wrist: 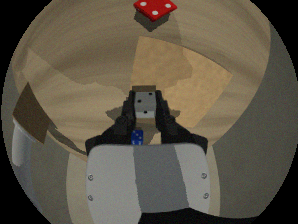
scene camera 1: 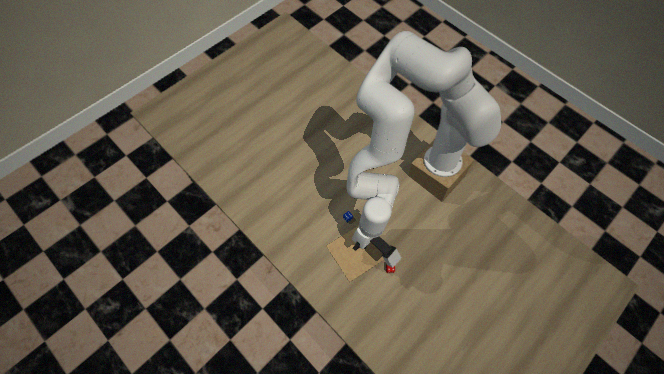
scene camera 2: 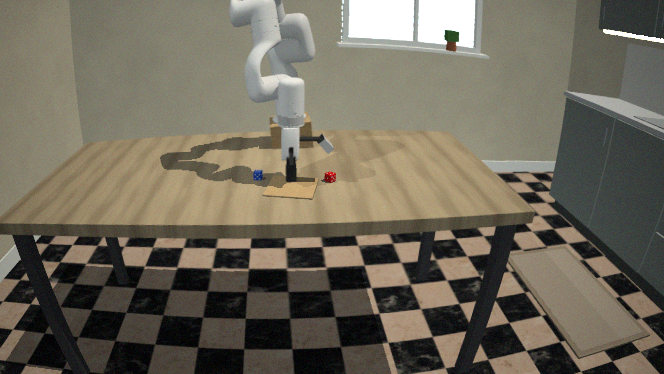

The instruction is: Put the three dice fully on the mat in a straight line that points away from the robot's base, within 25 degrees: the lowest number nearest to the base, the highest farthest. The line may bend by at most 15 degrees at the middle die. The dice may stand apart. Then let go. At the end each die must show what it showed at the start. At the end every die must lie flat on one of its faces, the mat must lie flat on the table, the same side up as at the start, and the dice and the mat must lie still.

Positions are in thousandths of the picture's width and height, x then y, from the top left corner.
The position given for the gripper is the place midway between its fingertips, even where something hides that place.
gripper: wrist 488,440; scene camera 1 550,648; scene camera 2 439,480
tan mat: wrist 643,373; scene camera 1 532,705; scene camera 2 459,504
